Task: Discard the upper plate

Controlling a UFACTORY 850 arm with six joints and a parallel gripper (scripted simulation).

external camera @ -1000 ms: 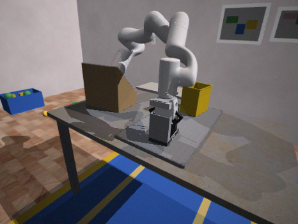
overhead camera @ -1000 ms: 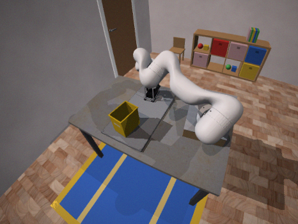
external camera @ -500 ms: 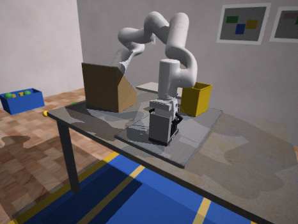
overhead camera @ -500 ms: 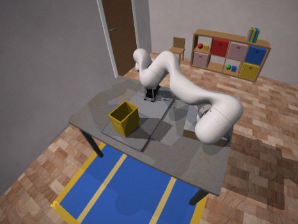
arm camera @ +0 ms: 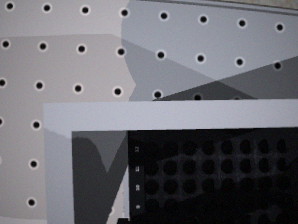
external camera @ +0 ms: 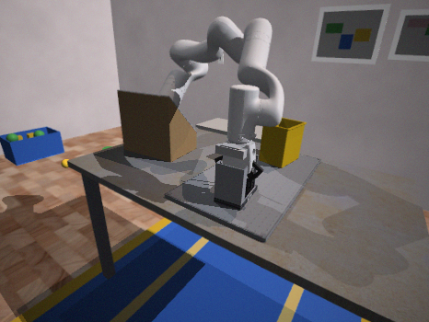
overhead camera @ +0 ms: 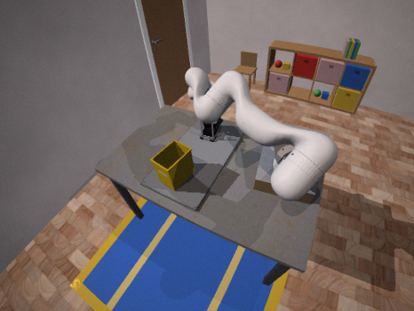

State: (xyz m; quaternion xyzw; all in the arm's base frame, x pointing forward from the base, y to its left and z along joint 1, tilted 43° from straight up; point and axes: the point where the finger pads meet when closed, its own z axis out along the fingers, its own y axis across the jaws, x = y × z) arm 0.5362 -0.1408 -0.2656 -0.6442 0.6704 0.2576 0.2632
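Right now my hand is 10 mm above the black 96-well plate. The rest, counted from my hand: yellow plastics bin: 60 mm ahead, 420 mm to the left, 40 mm above.
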